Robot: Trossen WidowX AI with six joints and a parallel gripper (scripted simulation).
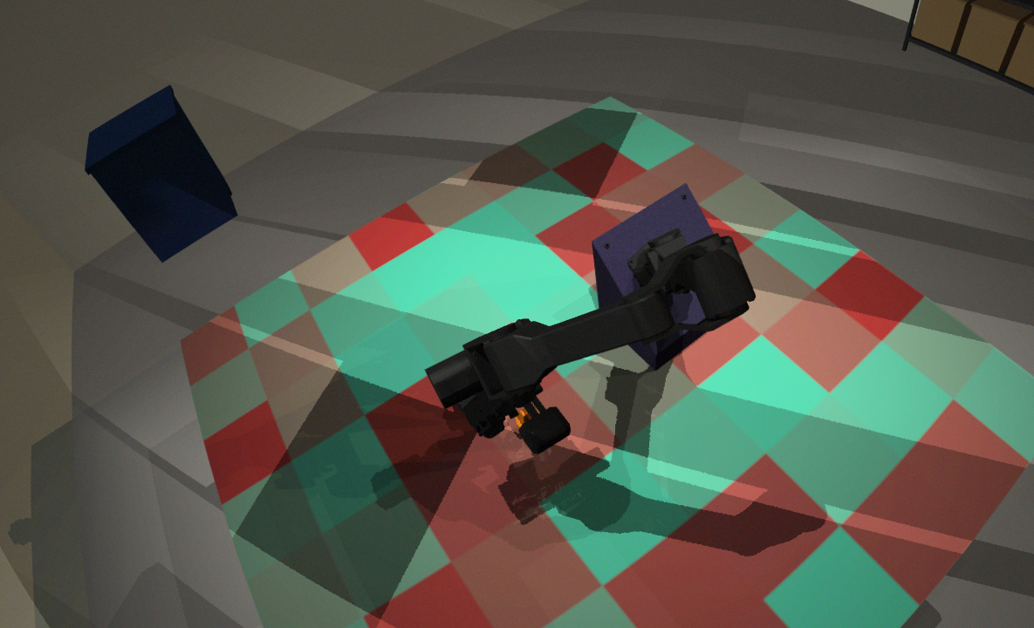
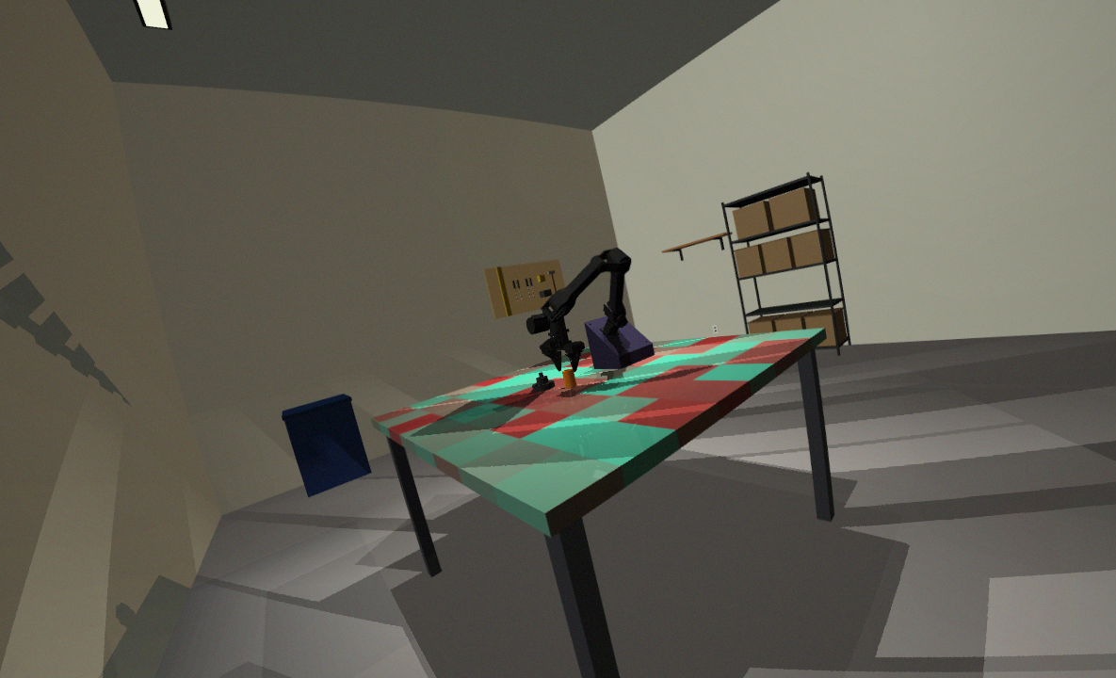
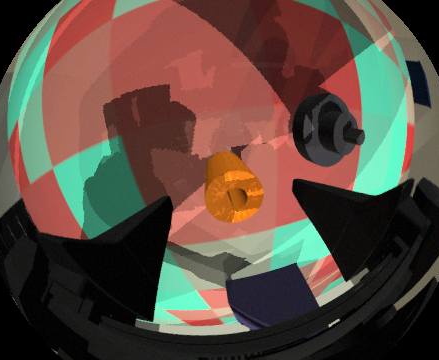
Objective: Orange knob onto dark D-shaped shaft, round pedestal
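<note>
Right now my gripper tip is 30 mm above the orange knob. The rest, counted from my gripper tip: round dark pedestal 10 mm ahead, 120 mm to the right, 30 mm below.
</note>
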